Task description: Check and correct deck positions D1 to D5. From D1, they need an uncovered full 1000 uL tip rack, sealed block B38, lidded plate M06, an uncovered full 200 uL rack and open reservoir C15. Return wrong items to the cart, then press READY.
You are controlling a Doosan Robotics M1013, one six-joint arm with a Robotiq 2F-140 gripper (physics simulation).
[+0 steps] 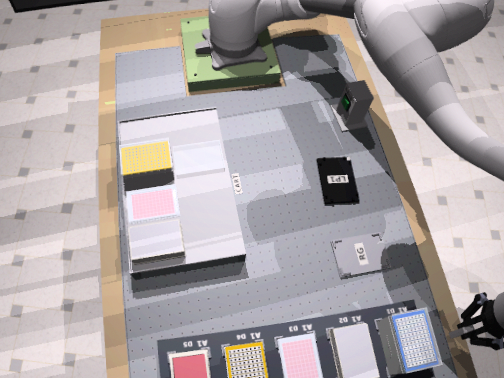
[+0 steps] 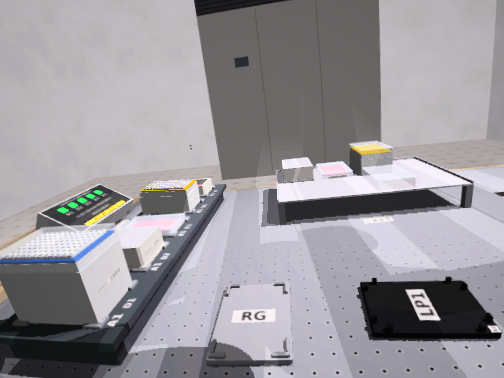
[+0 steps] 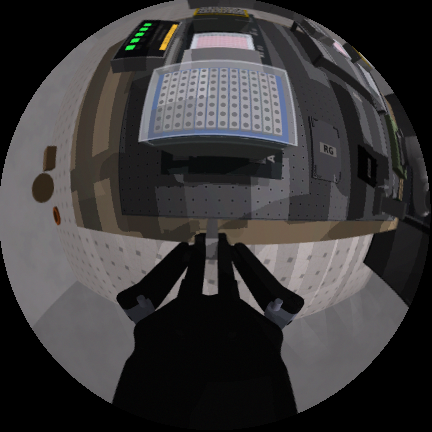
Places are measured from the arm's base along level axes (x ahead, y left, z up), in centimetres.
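Where they show: gripper, fingertip midpoint: (image 1: 454, 334) (image 3: 212, 227); arm's base at its link origin: (image 1: 233, 46).
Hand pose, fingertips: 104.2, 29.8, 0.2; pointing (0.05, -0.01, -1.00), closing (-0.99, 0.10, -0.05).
Things, the pixels of their centre, and the offset from my fingertips, as dx, dy, dz. "pt": a spot on its surface instead.
- blue-rimmed full tip rack at the middle of its body: (image 3: 217, 96) (image 2: 58, 247) (image 1: 414, 340) -2.5, -15.6, +10.0
- yellow-rimmed full rack at the middle of its body: (image 1: 247, 374) (image 2: 170, 195) -6.7, -52.6, +4.4
- red reservoir at a spot on its surface: (image 1: 191, 367) pt -11.4, -64.1, +2.4
- READY panel at a spot on its surface: (image 2: 82, 206) pt +9.4, -40.3, +8.0
- cart at the middle of its body: (image 1: 177, 187) (image 2: 357, 185) -57.5, -57.7, -0.8
- covered yellow rack at the middle of its body: (image 1: 145, 158) (image 2: 369, 149) -63.3, -64.0, +7.7
- clear lid at the middle of its body: (image 1: 198, 159) (image 2: 386, 176) -62.3, -50.6, +3.2
- RG at the middle of its body: (image 2: 253, 316) (image 3: 327, 149) (image 1: 361, 253) -27.5, -14.7, -3.4
- LP1 at the middle of its body: (image 2: 421, 303) (image 1: 337, 179) (image 3: 368, 167) -50.2, -12.9, -3.1
- grey device at the middle of its body: (image 1: 354, 104) (image 3: 393, 206) -70.8, -0.7, +2.4
My gripper (image 1: 461, 331) (image 3: 212, 227) is shut and empty beyond the table edge, beside D1. At D1 a blue-rimmed full tip rack (image 1: 414, 340) (image 2: 65, 285) (image 3: 215, 102) stands under a clear cover. D2 holds a white block (image 1: 354, 350) (image 2: 141, 245). D3 holds a pink plate (image 1: 299, 356) (image 2: 155, 223) (image 3: 223, 41) with a clear lid. D4 holds a yellow-rimmed full rack (image 1: 246, 361) (image 2: 167, 200) that looks uncovered. D5 holds a red reservoir (image 1: 191, 367). The READY panel (image 2: 82, 206) (image 3: 145, 42) shows several green marks and a yellow bar. Item codes are unreadable.
The cart (image 1: 207, 215) (image 2: 330, 189) carries a covered yellow rack (image 1: 146, 157) (image 2: 371, 155), a pink plate (image 1: 153, 204) (image 2: 333, 169), a white block (image 1: 156, 240) (image 2: 298, 170) and a clear lid (image 1: 199, 157). RG (image 1: 352, 262) (image 2: 252, 335), LP1 (image 1: 338, 192) (image 2: 450, 305) and a grey device (image 1: 359, 102) stand nearby.
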